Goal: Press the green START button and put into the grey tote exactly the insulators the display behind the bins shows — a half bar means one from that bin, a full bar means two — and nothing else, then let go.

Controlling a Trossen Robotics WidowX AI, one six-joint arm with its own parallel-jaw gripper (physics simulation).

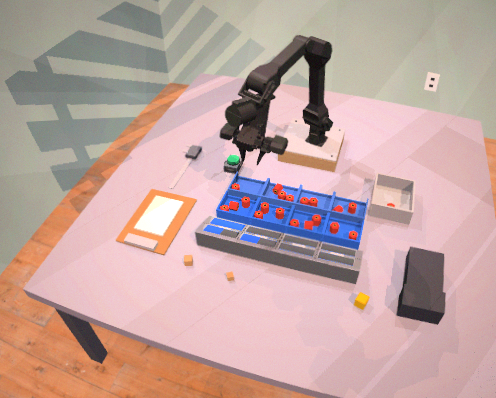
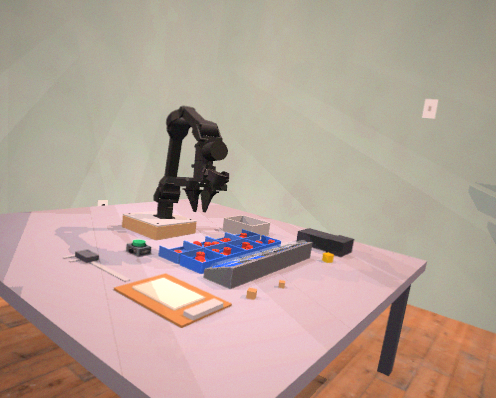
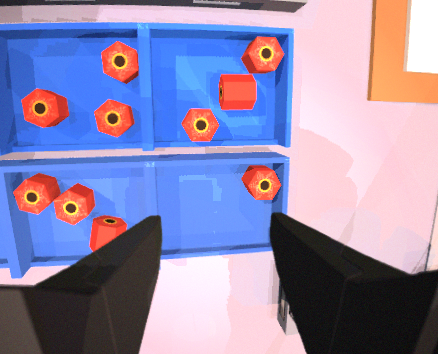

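My gripper (image 1: 251, 163) (image 2: 200, 211) (image 3: 216, 225) is open and empty, above the back edge of the far-row left bin (image 1: 254, 187) (image 3: 200, 205). One red insulator (image 1: 235, 186) (image 3: 264, 184) lies in that bin's outer corner. The near-row left bin (image 3: 172, 120) holds three insulators; one (image 3: 238, 92) lies on its side. The green START button (image 1: 233, 160) (image 2: 139, 243) is beside the bins. The grey tote (image 1: 392, 215) (image 2: 245, 229) holds a red insulator (image 1: 390, 205). The display (image 1: 275, 256) (image 2: 270, 268) shows one full and one half blue bar in the leftmost panel, a lower half bar in the second, and grey bars in the others.
An orange clipboard (image 1: 188, 202) (image 2: 127, 288) lies left of the display. A grey-headed tool (image 1: 193, 151) (image 2: 87, 255) lies left of the button. A black block (image 1: 422, 280) (image 2: 325, 241), a yellow cube (image 1: 361, 300) (image 2: 328, 257) and two small orange cubes are on the table.
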